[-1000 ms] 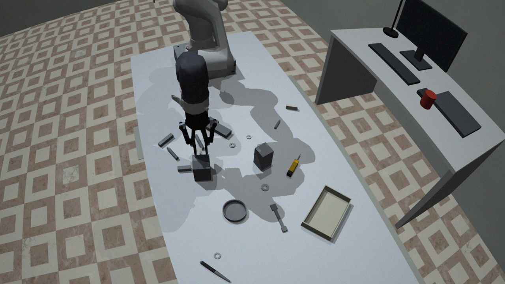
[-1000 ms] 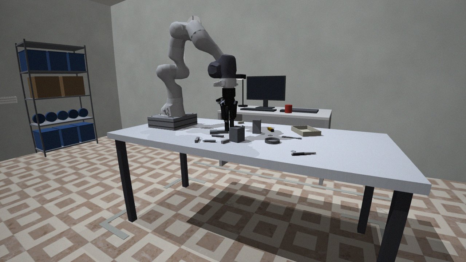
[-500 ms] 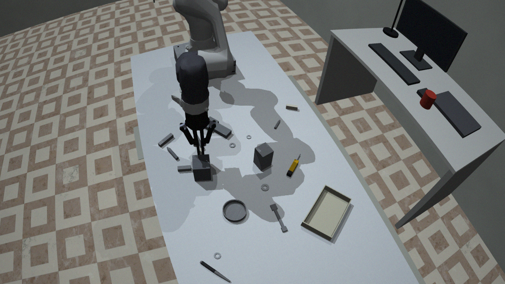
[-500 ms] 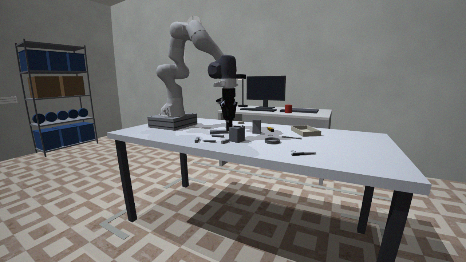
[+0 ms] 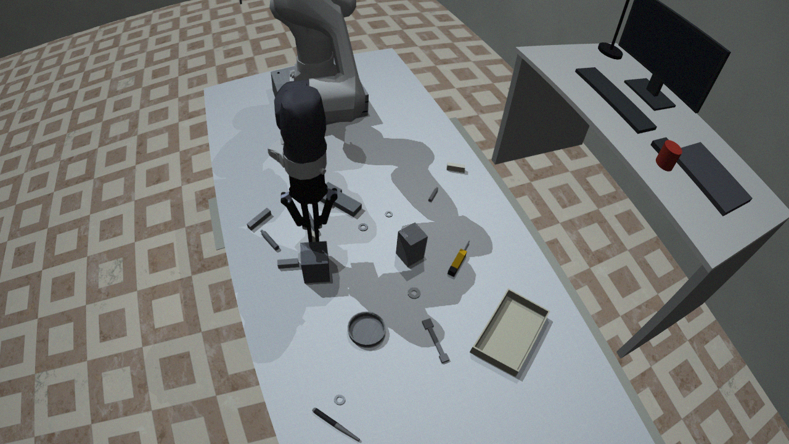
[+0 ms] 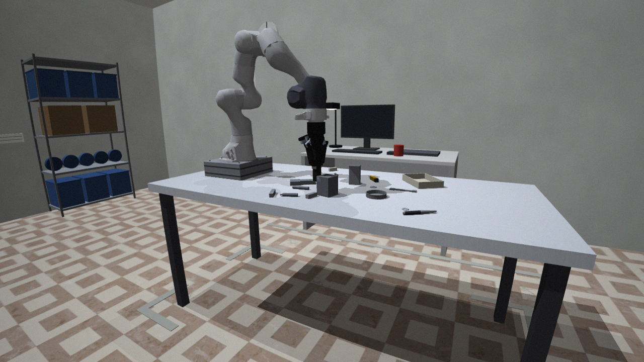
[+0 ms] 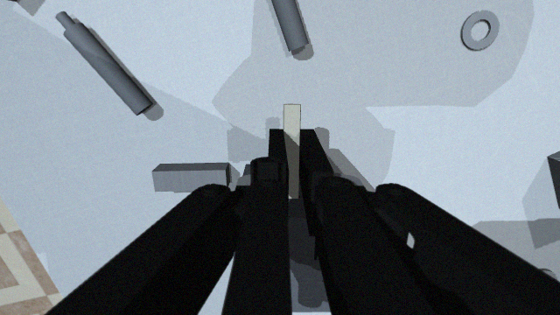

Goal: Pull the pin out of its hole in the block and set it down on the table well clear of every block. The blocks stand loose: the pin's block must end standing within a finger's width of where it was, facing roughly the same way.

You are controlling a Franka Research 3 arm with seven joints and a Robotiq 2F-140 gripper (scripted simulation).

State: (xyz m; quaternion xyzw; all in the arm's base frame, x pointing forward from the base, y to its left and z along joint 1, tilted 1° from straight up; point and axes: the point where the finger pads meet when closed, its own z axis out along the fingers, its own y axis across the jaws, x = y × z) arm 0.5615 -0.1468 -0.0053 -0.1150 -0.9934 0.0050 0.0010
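Right now my hand is 1 cm short of the cream pin and 3 cm above it. The rest, counted from my hand: dark grey block (5 cm ahead, 1 cm to the right, 4 cm below); then small grey bar (2 cm ahead, 8 cm to the right, 8 cm below); then stepped plate (15 cm behind, 10 cm to the left, 7 cm below).
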